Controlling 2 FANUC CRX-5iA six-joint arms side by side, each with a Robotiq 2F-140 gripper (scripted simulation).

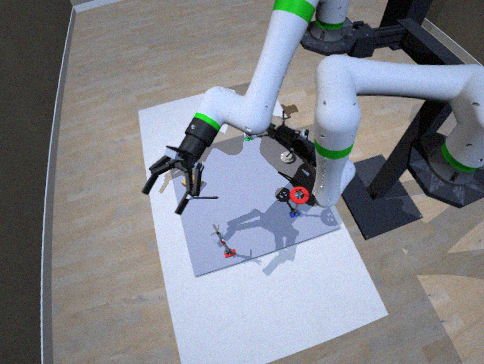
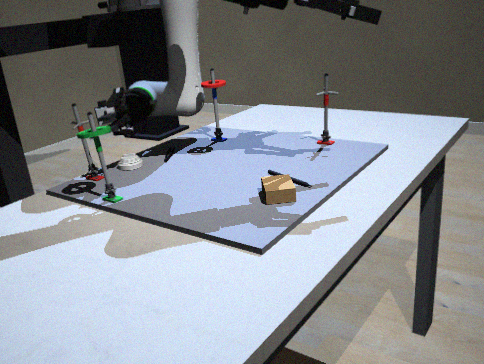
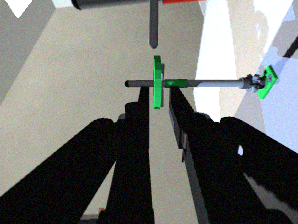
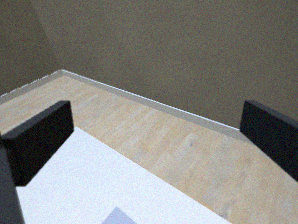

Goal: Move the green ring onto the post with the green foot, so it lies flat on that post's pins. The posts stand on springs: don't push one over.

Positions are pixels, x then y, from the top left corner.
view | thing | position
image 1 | my left gripper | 264,124
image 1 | my right gripper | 160,203
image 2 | my left gripper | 105,125
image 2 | wooden block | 277,189
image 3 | my left gripper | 159,100
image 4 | my right gripper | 157,116
